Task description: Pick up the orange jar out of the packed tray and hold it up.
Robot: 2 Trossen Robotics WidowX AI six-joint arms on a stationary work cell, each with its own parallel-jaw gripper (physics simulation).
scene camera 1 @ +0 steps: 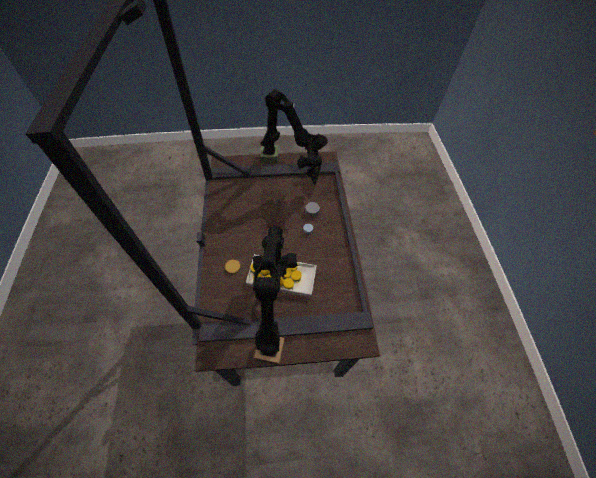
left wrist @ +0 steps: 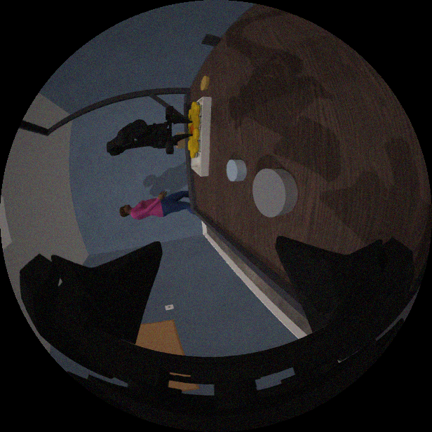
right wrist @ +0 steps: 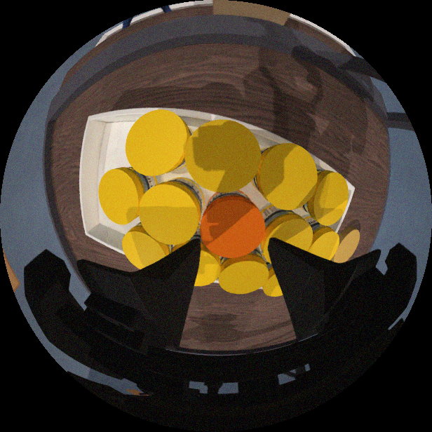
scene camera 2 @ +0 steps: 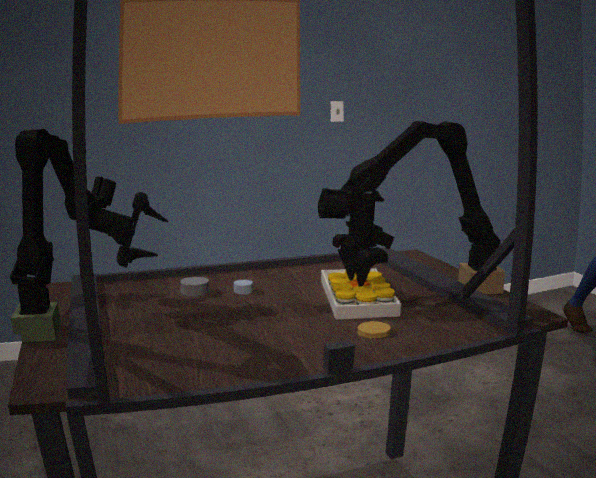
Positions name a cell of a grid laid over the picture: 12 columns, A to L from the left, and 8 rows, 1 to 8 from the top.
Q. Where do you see a yellow-lidded jar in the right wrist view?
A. G3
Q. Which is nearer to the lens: the orange jar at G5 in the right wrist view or the yellow-lidded jar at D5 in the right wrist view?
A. The orange jar.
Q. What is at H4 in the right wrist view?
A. A yellow-lidded jar.
